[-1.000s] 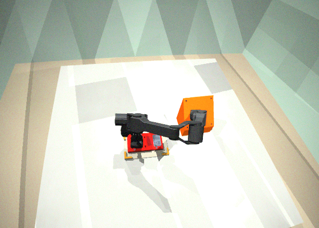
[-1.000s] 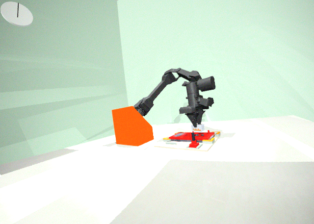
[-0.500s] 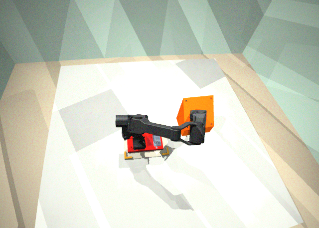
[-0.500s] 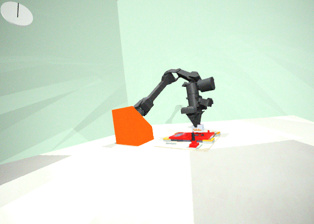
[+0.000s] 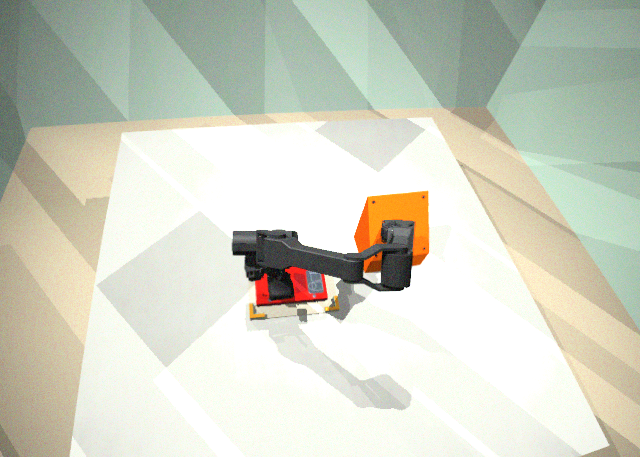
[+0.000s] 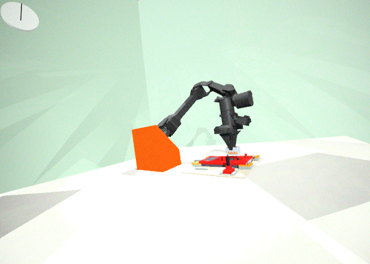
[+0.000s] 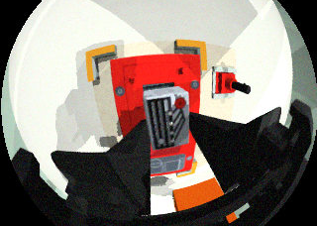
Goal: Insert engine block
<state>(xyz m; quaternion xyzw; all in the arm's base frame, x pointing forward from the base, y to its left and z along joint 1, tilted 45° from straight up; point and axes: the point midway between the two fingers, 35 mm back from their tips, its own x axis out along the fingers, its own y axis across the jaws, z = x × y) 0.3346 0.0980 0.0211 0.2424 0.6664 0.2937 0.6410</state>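
Right now my gripper tip is 1 cm above the engine block. The rest, counted from my gripper tip: black post 11 cm to the right, 3 cm below, 2 cm ahead.
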